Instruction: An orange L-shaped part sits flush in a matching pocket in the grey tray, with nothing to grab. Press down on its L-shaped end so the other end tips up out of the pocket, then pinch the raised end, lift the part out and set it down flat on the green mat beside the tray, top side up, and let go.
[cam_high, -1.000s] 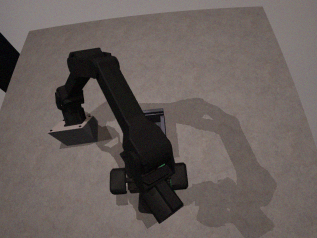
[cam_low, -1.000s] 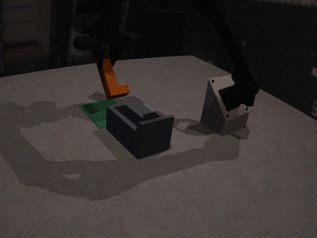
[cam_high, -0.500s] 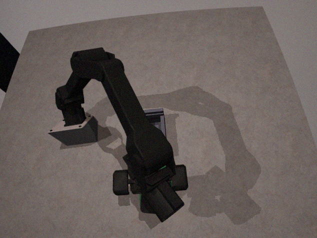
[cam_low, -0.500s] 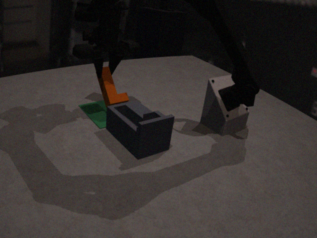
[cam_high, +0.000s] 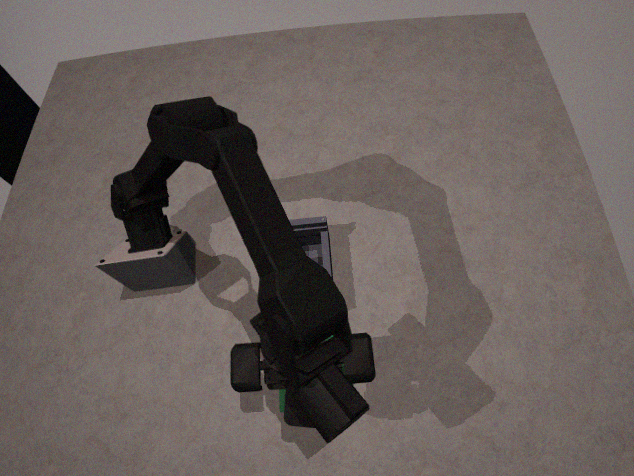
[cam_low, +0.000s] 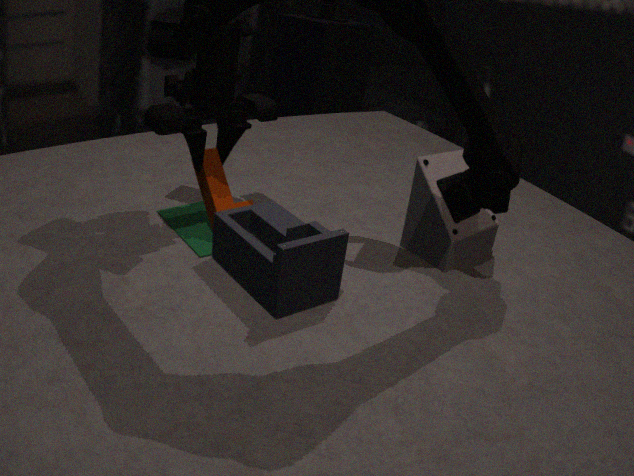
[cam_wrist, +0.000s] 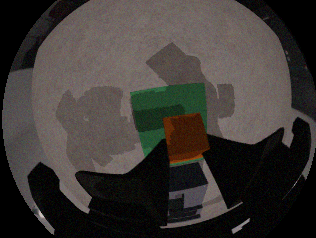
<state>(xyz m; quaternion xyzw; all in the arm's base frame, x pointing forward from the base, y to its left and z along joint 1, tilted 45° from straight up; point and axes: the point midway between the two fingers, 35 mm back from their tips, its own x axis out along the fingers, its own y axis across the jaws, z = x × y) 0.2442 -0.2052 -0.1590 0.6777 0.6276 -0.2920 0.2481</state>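
Right now my gripper tip is 10 mm past the orange L-shaped part, 30 mm to the right of it and 30 mm above it. The rest, counted from my gripper tip: green mat (20 mm to the left, 90 mm below).
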